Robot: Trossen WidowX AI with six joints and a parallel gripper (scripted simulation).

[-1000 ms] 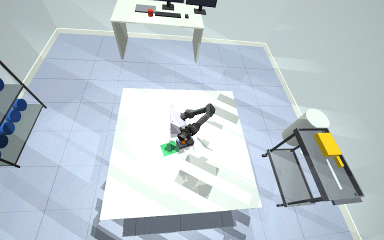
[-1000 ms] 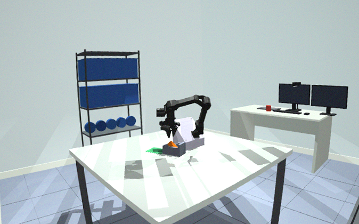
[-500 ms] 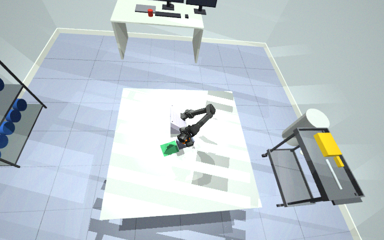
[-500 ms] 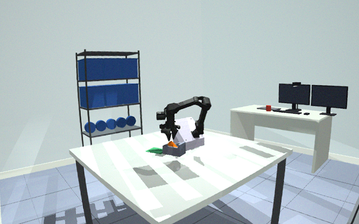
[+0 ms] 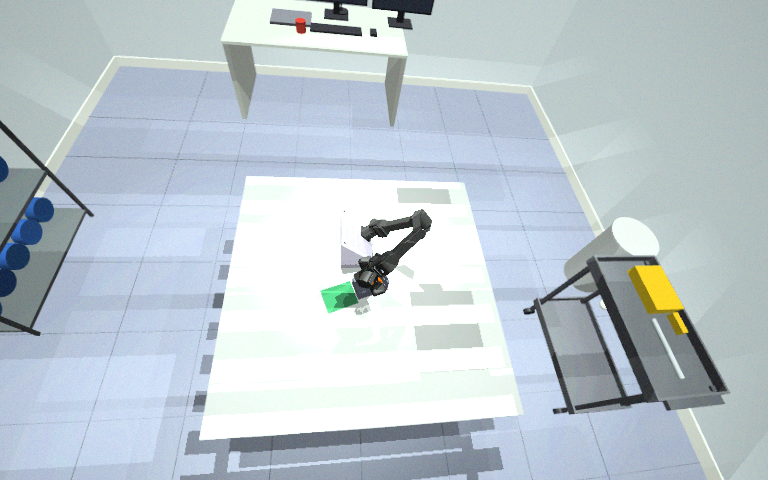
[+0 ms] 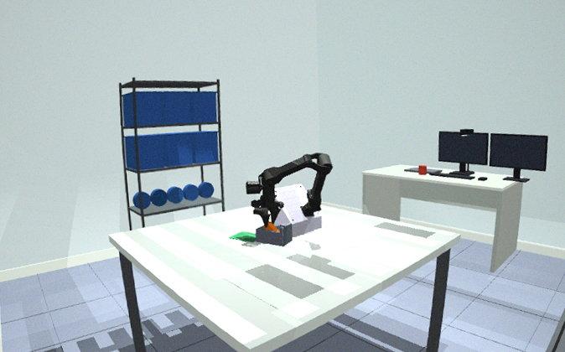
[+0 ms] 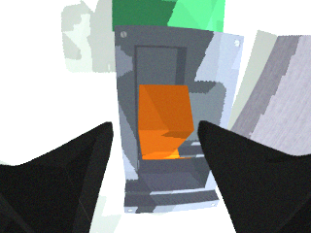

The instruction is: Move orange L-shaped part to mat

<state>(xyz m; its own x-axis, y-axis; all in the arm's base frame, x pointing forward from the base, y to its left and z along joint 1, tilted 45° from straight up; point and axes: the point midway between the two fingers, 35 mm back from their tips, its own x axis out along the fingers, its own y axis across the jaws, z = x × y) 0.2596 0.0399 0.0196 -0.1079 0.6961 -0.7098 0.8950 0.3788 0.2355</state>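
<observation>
My gripper tip is now 30 mm past the orange L-shaped part, 20 mm to the right of it and 40 mm above it. Round my gripper tip: green mat: 50 mm ahead, 140 mm to the right, 100 mm below.
</observation>
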